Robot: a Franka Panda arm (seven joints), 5 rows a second.
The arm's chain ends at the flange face. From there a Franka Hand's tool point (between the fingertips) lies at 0.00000 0.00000 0.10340 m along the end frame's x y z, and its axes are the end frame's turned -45 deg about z.
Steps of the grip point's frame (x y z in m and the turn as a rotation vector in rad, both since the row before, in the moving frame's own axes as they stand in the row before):
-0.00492 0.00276 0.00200 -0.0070 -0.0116 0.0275
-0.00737 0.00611 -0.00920 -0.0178 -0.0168 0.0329
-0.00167 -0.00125 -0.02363 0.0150 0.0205 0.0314
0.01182 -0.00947 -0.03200 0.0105 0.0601 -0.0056
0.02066 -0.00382 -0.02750 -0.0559 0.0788 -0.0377
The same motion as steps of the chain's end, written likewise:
-0.00117 0.00408 0.00201 -0.0132 -0.0033 0.0275
-0.00092 0.00700 -0.00917 -0.0245 0.0007 0.0329
-0.00251 0.00289 -0.02360 0.0251 0.0039 0.0314
-0.00195 -0.00989 -0.03181 0.0499 0.0351 -0.0056
0.00211 -0.01545 -0.02702 0.0162 0.0952 -0.0377

